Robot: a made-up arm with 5 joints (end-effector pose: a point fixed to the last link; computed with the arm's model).
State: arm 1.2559 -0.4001 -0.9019 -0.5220 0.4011
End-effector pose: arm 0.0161 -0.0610 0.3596 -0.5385 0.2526 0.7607
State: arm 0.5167 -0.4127 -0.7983 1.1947 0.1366
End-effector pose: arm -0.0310 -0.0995 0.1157 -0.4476 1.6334 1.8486
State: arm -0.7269 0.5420 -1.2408 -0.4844 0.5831
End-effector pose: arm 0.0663 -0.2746 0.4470 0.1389 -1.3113 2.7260
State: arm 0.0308 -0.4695 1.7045 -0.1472 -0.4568
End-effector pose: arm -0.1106 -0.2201 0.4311 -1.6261 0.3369 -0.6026
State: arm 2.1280 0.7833 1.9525 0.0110 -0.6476
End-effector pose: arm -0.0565 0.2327 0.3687 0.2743 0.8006 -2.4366
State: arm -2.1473 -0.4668 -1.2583 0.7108 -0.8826
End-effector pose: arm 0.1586 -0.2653 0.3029 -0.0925 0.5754 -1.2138
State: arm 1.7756 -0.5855 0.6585 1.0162 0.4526
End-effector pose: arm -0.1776 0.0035 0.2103 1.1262 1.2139 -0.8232
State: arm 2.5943 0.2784 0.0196 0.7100 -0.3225
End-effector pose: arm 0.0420 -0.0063 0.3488 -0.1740 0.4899 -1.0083
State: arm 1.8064 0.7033 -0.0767 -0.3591 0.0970
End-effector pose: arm -0.1482 0.0474 0.4006 -0.7878 -0.3699 -0.7931
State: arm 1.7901 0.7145 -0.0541 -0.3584 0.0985
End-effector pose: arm -0.1534 0.0445 0.3983 -0.7717 -0.3788 -0.7992
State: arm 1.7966 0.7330 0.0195 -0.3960 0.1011
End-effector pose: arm -0.1621 0.0552 0.3912 -0.7581 -0.3847 -0.8982
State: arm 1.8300 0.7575 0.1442 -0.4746 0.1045
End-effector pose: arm -0.1692 0.0835 0.3796 -0.7495 -0.3797 -1.0952
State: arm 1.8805 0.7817 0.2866 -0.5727 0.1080
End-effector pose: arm -0.1667 0.1229 0.3677 -0.7478 -0.3567 -1.3358
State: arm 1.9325 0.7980 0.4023 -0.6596 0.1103
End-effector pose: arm -0.1538 0.1594 0.3599 -0.7544 -0.3211 -1.5445
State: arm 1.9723 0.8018 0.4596 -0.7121 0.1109
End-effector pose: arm -0.1397 0.1817 0.3572 -0.7697 -0.2908 -1.6661
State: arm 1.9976 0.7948 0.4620 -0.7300 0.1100
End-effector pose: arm -0.1304 0.1902 0.3579 -0.7911 -0.2753 -1.7026
